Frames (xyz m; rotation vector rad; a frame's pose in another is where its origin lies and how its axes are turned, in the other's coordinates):
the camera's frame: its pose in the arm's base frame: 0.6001 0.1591 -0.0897 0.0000 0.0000 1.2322
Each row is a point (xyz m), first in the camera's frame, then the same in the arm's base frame.
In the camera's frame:
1: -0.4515 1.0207 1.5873
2: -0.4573 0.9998 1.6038
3: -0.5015 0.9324 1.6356
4: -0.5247 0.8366 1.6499
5: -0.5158 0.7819 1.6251
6: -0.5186 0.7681 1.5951
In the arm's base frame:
1: -0.5126 0.0723 1.4976
2: -0.4948 0.0599 1.5141
3: -0.4459 -0.0042 1.5459
4: -0.3633 -0.0579 1.5602
5: -0.3087 -0.0677 1.5354
6: -0.2966 -0.0749 1.5054

